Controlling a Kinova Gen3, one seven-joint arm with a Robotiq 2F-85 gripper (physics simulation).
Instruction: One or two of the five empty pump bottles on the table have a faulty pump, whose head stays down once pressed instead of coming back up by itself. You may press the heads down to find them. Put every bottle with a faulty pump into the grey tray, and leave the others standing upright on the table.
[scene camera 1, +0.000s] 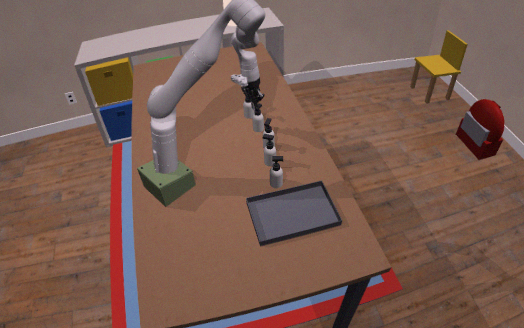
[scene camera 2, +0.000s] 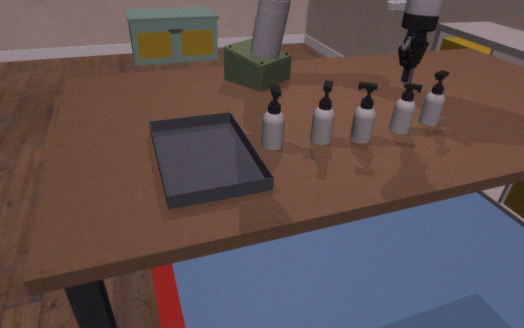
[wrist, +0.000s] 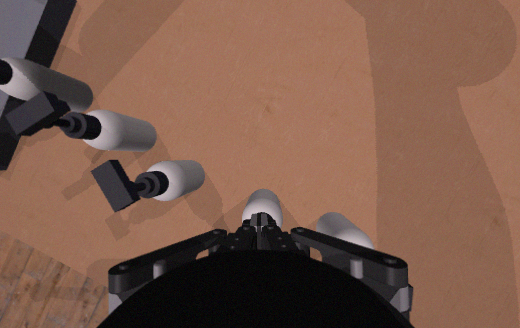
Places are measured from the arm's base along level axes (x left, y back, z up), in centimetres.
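Pixels of known places: gripper, fingertip midpoint: (scene camera 1: 254, 108) (scene camera 2: 405, 83) (wrist: 259, 224); arm's base, origin of the base link: (scene camera 1: 166, 166) (scene camera 2: 264, 52).
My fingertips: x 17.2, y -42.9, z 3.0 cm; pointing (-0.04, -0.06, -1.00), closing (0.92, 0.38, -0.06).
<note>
For each thing: its top centre in the pictures, then the offset to it from my fingertips. Level surfaces: height alone.
- nearest bottle, middle of its top: (scene camera 2: 275, 87) (scene camera 1: 276, 157) dx -33.8, dy +3.8, dz +1.8 cm
- grey tray, middle of its top: (scene camera 2: 204, 146) (scene camera 1: 293, 209) dx -50.1, dy +3.9, dz -9.2 cm
- farthest, middle of its top: (wrist: 392, 297) (scene camera 2: 443, 72) (scene camera 1: 247, 91) dx +11.5, dy -0.7, dz +1.8 cm
- fourth bottle, middle of its top: (wrist: 259, 241) (scene camera 2: 411, 84) (scene camera 1: 257, 106) dx +0.5, dy -1.3, dz +0.2 cm
- wooden table, its level: dz -12.3 cm
Five white pump bottles with black heads stand upright in a row. The nearest bottle (scene camera 1: 276, 176) (scene camera 2: 273, 131) (wrist: 57, 85) is beside the grey tray (scene camera 1: 300, 234) (scene camera 2: 220, 193) (wrist: 50, 35), which is empty. The second (scene camera 1: 270, 155) (scene camera 2: 322, 126) (wrist: 125, 131), the middle one (scene camera 2: 363, 125) (wrist: 182, 179) and the farthest (scene camera 1: 248, 109) (scene camera 2: 431, 109) (wrist: 342, 229) have raised heads where these show. My gripper (scene camera 1: 257, 101) (scene camera 2: 407, 79) (wrist: 259, 224) is shut and empty, its tips at the head of the fourth bottle (scene camera 1: 258, 122) (scene camera 2: 402, 117) (wrist: 263, 202). That head sits low on its collar; the contact is partly hidden.
The arm's green base block (scene camera 1: 167, 182) (scene camera 2: 257, 70) stands on the wooden table (scene camera 1: 210, 260) (scene camera 2: 100, 200), across from the bottles. The tray is near the table's edge. A grey shelf unit (scene camera 1: 180, 37) stands behind the table's far end.
</note>
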